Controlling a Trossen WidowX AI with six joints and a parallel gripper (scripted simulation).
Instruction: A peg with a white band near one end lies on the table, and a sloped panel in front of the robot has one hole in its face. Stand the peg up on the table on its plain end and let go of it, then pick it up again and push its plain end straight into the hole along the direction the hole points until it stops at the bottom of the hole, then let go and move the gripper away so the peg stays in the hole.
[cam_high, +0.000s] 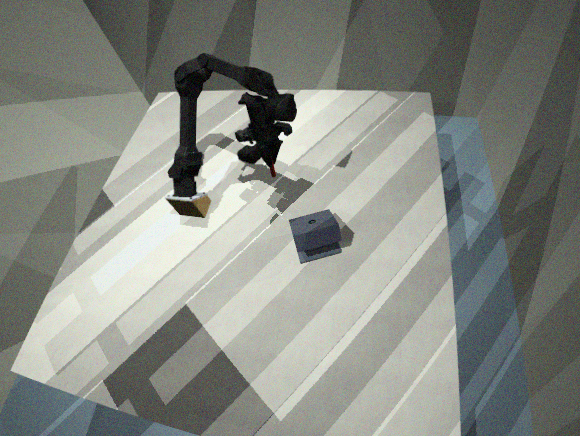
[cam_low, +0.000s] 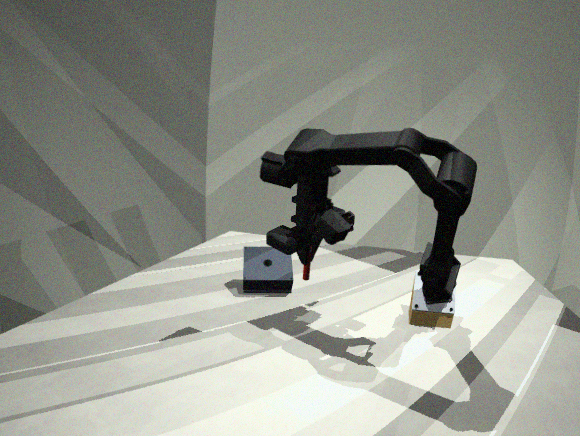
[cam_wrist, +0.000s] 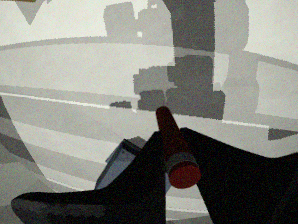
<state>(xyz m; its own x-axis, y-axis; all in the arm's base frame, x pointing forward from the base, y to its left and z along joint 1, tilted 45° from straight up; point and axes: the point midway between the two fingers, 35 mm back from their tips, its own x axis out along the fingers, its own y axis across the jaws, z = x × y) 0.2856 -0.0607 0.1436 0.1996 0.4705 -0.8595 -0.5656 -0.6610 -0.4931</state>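
The sloped panel is 18 cm to the right of my gripper tip, 12 cm ahead of it and 9 cm below it. Round my gripper tip: red peg (2 cm above).
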